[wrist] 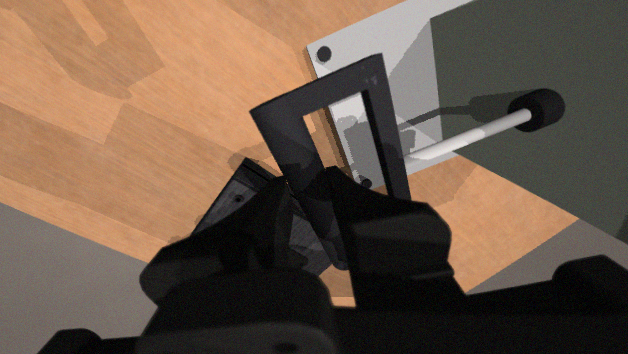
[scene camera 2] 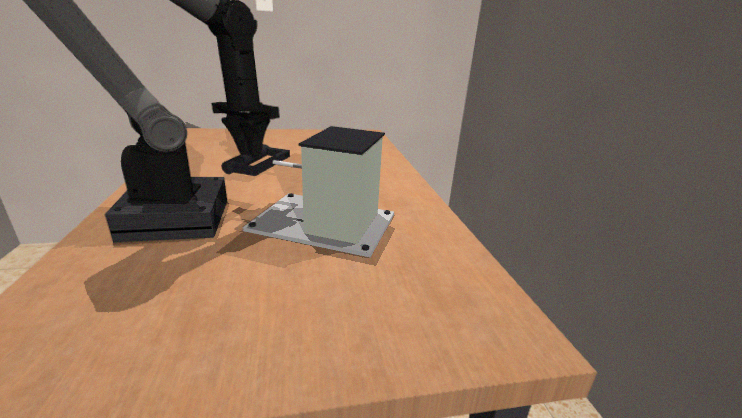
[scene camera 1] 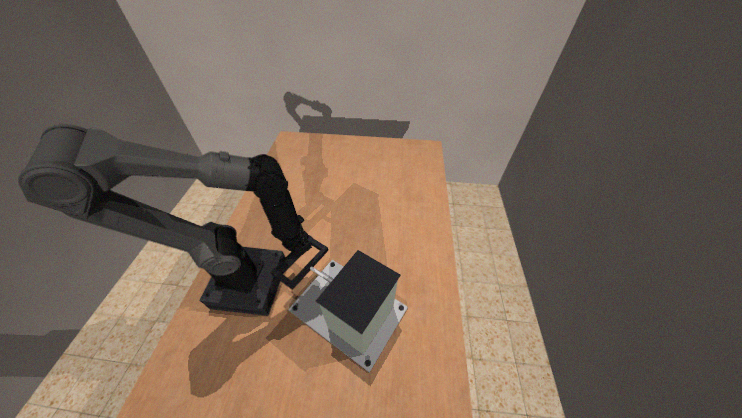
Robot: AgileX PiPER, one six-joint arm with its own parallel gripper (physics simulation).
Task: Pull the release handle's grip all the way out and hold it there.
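Note:
The release handle's dark rectangular grip (scene camera 1: 289, 282) (scene camera 2: 236, 165) (wrist: 320, 95) stands out from the pale green housing (scene camera 1: 384, 311) (scene camera 2: 340, 192) (wrist: 500, 55). A long stretch of its white rod (scene camera 1: 321, 274) (scene camera 2: 287, 164) (wrist: 465, 137) shows between the grip and the black collar (wrist: 547, 107) on the housing's face. My gripper (scene camera 1: 302, 249) (scene camera 2: 251, 154) (wrist: 308, 186) points down and is shut on the grip's outer bar, with one finger on each side of it. The lower part of the grip is partly hidden by the right finger in the wrist view.
The housing with its black top stands on a grey bolted plate (scene camera 1: 386, 327) (scene camera 2: 381, 223) (wrist: 365, 40) on the wooden table (scene camera 1: 415, 233) (scene camera 2: 311, 321). The arm's black base (scene camera 1: 236, 303) (scene camera 2: 160, 228) stands close to the left of the plate.

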